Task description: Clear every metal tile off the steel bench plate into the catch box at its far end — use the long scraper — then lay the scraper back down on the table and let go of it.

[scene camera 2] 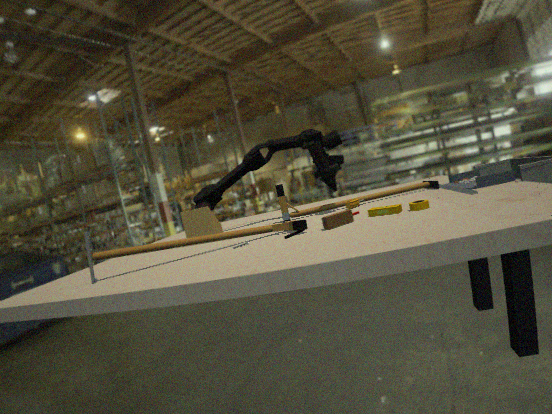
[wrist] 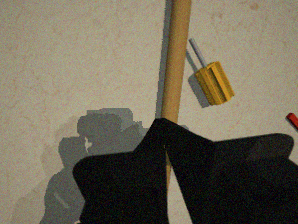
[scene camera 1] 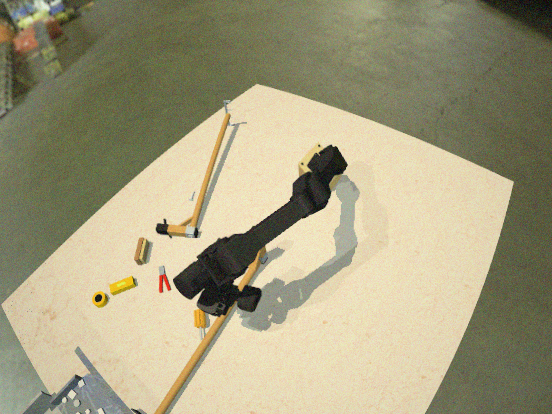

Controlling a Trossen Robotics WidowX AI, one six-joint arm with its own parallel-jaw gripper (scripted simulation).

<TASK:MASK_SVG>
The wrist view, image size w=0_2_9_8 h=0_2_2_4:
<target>gripper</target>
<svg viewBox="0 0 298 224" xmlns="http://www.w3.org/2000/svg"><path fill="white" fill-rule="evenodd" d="M72 172L85 200L82 208L83 211L79 218L81 223L77 224L169 224L167 215L166 152L176 175L192 224L298 224L298 165L289 159L293 151L294 138L287 134L273 133L213 142L166 118L156 118L134 151L84 157L77 162Z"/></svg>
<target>screwdriver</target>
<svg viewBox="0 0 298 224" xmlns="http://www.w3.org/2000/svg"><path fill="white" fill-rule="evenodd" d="M191 37L189 42L202 66L201 69L197 70L195 76L204 91L208 103L211 106L226 103L235 94L220 61L207 65L195 39Z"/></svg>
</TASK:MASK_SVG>
